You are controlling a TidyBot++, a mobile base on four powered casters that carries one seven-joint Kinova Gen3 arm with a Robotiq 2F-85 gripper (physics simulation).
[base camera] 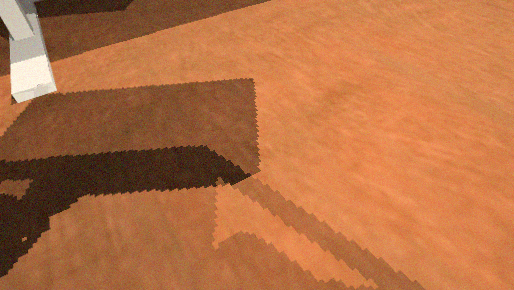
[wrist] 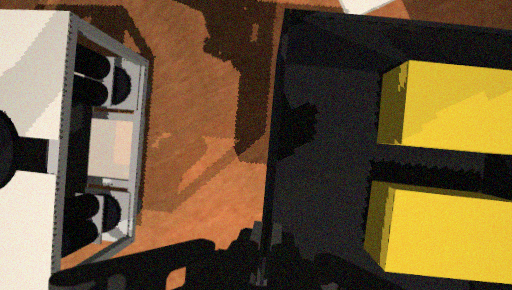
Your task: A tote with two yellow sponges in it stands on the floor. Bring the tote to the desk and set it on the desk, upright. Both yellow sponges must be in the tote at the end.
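Frame: origin at the arm's base, x ahead, y left, z up, level; metres.
Where they show: gripper, fingertip midpoint: (wrist: 266, 238).
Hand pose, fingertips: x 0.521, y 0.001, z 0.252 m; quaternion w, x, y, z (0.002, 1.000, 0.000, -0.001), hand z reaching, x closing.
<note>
Each offset is from my fingertips to the centre of the thing. Level surfaces: height alone.
The black tote @[dx +0.096, dy -0.018, dz -0.044 m] (wrist: 325, 200) fills the right half of the wrist view, raised above the floor; its far right part is cut off. Two yellow sponges, one upper @[dx +0.141, dy +0.095, dz -0.070 m] (wrist: 455, 107) and one lower @[dx +0.139, dy -0.002, dz -0.071 m] (wrist: 445, 227), lie inside it, side by side with a gap between them. My gripper (wrist: 266, 238) is shut on the tote's side wall, at the bottom of the wrist view, with one finger on each side of the wall. The tote and gripper do not show in the base camera view, where dark shadows fall on the floor. The desk top shows in neither view.
A white leg (base camera: 32, 75) stands on the orange-brown floor @[dz -0.648 m] (base camera: 380, 125) at the top left of the base camera view; I cannot tell if it is the desk's. My white base (wrist: 30, 215) with black wheels is at the left of the wrist view, beside the tote.
</note>
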